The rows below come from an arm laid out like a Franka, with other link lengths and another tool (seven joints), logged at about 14 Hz.
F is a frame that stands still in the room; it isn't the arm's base.
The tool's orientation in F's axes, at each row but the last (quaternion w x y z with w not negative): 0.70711 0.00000 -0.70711 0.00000; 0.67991 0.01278 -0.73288 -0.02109; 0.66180 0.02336 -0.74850 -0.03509; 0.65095 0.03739 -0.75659 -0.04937; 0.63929 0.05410 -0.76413 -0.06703; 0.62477 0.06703 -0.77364 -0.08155; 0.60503 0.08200 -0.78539 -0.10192; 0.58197 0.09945 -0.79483 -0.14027; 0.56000 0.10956 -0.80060 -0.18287
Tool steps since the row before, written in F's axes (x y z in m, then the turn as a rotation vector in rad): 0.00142 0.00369 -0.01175 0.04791 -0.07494 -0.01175; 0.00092 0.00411 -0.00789 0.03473 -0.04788 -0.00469; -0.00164 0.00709 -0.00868 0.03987 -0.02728 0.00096; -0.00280 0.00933 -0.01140 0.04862 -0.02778 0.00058; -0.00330 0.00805 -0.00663 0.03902 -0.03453 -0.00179; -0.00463 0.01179 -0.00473 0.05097 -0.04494 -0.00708; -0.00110 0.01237 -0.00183 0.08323 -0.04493 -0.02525; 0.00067 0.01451 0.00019 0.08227 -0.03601 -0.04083; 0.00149 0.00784 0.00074 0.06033 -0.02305 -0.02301
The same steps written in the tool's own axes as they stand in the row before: -0.01175 0.00369 -0.00142 -0.01175 -0.07494 -0.04791; -0.00812 0.00373 -0.00027 -0.00501 -0.04770 -0.03493; -0.00896 0.00632 0.00284 -0.00173 -0.02665 -0.04027; -0.01190 0.00783 0.00469 -0.00335 -0.02712 -0.04888; -0.00720 0.00678 0.00467 -0.00282 -0.03421 -0.03924; -0.00597 0.01054 0.00600 -0.00825 -0.04552 -0.05028; -0.00455 0.01148 0.00227 -0.03342 -0.05040 -0.07698; -0.00470 0.01372 0.00086 -0.04998 -0.04729 -0.07070; -0.00287 0.00748 -0.00029 -0.03199 -0.02874 -0.05340
